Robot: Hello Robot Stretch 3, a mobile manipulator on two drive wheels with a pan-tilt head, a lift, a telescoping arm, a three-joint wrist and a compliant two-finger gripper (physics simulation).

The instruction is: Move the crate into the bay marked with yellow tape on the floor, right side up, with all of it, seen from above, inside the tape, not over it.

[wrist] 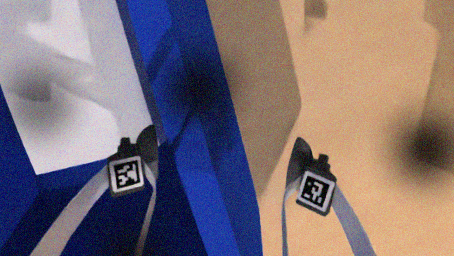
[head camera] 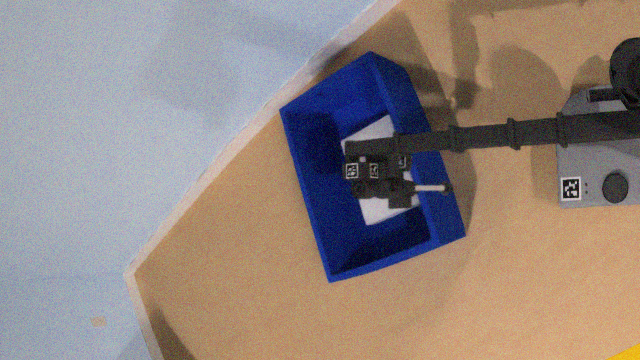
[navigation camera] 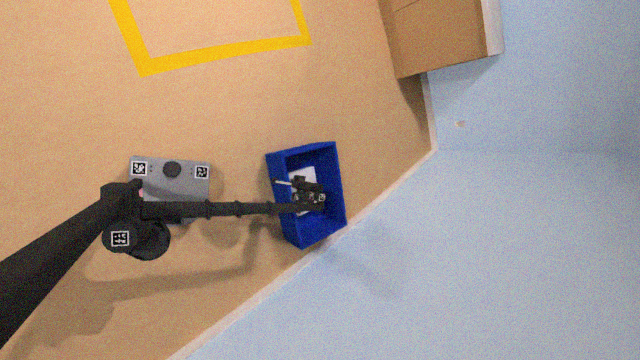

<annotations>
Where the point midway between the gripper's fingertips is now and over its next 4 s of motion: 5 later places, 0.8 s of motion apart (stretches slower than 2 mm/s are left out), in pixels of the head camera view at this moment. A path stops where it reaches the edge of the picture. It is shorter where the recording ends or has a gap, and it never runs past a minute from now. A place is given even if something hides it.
My gripper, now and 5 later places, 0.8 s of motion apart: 431, 189; 437, 189; 437, 189; 439, 189; 443, 191; 444, 216
</annotations>
